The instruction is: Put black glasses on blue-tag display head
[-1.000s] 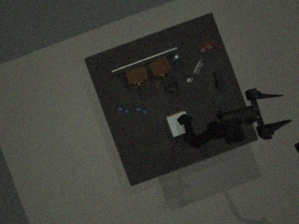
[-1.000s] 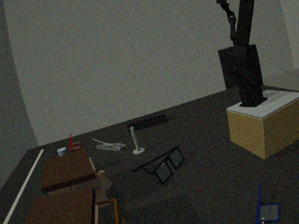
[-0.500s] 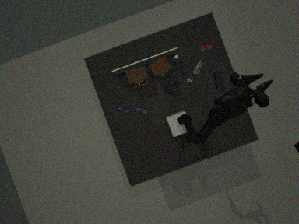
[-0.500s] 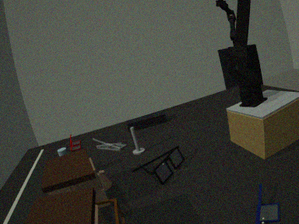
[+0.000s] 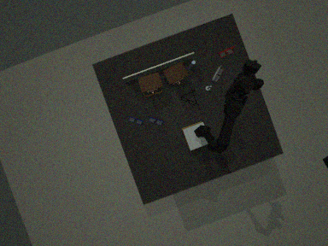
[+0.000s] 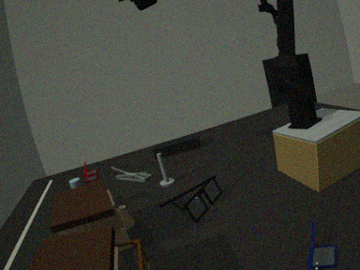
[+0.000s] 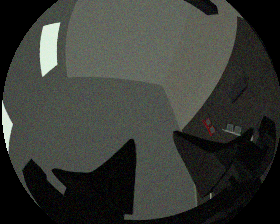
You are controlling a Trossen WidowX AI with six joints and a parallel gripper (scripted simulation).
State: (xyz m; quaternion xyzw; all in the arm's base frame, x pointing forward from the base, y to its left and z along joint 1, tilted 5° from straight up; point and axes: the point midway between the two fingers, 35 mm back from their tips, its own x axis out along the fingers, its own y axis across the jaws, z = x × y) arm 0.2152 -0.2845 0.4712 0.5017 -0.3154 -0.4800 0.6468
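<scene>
Now: the white stand 10 mm ahead of my gripper tip, 70 mm to the left of it and 520 mm below it. Also, from my gripper tip: pale blue tag (250 mm ahead, 90 mm to the left, 490 mm below); then white strip (370 mm ahead, 340 mm to the left, 490 mm below); then black bar (130 mm behind, 160 mm to the right, 520 mm below).
</scene>
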